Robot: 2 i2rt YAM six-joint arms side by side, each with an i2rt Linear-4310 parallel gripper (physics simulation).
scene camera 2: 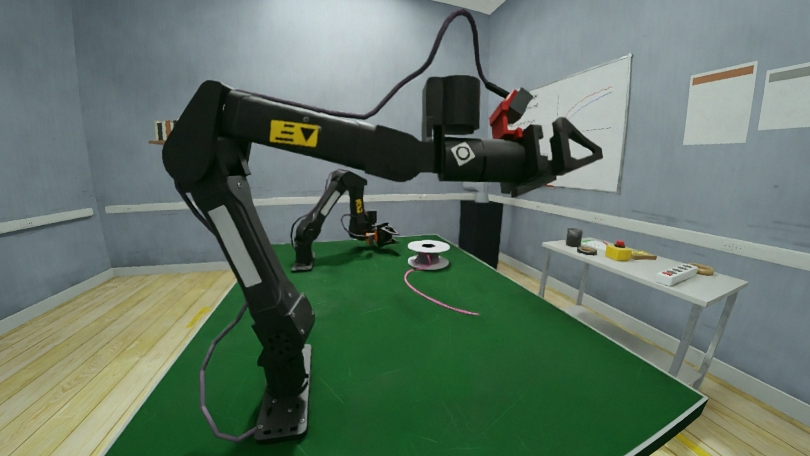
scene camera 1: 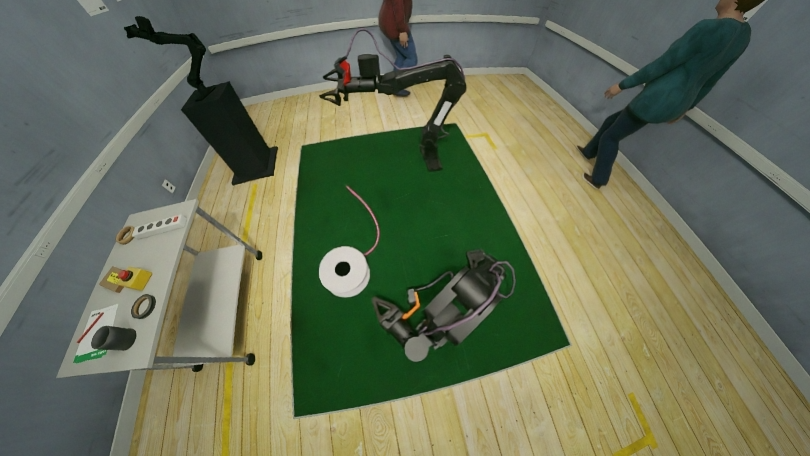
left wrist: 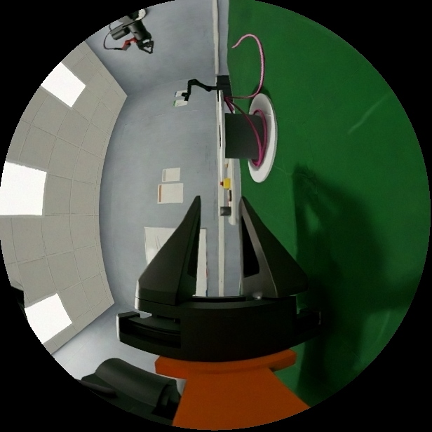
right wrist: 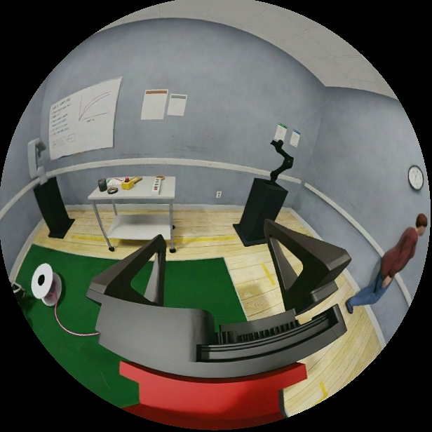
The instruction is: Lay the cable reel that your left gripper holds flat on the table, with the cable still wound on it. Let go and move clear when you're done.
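Frame: origin at the left arm's base, x ahead, y left, z up, level; millimetres.
Where they show: left gripper, fingertip midpoint: (scene camera 2: pixel 398 238) (scene camera 1: pixel 373 299); right gripper, fingertip midpoint: (scene camera 2: pixel 576 166) (scene camera 1: pixel 321 87); left arm's base, origin of the base link: (scene camera 2: pixel 304 262); right arm's base, origin of the base link: (scene camera 2: pixel 288 386) (scene camera 1: pixel 430 156).
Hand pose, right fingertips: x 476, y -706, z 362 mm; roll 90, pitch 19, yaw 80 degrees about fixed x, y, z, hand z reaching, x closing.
Each offset is from my right fingertips to the top centre of the thing. "spot": to the spot under its first point. Level surfaces: height alone.
The white cable reel @(dx -2, dy +615, dz -295 mm) (scene camera 1: pixel 329 278) (scene camera 2: pixel 417 246) (left wrist: pixel 270 155) (right wrist: pixel 44 292) lies flat on the green table @(dz -362 mm) (scene camera 1: pixel 453 215) (scene camera 2: pixel 453 373), one flange down and its axis upright. The pink cable @(spot: dx -125, dy +397, dz -358 mm) (scene camera 1: pixel 375 218) (scene camera 2: pixel 433 300) (left wrist: pixel 262 65) has turns around the dark hub in the left wrist view, and its loose end curves out on the table. My left gripper (scene camera 1: pixel 374 300) (left wrist: pixel 220 199) is partly open, low over the table, with nothing between its fingers and a gap to the reel. My right gripper (scene camera 1: pixel 323 86) (right wrist: pixel 212 232) is wide open and empty, high up and far from the reel.
A side table (scene camera 1: pixel 164 271) (scene camera 2: pixel 731 283) with a power strip (scene camera 1: pixel 159 226) (scene camera 2: pixel 676 274), tape rolls and a dark cup (scene camera 1: pixel 113 338) (scene camera 2: pixel 574 236) stands apart from the green table. Black pedestals and two people stand around the room.
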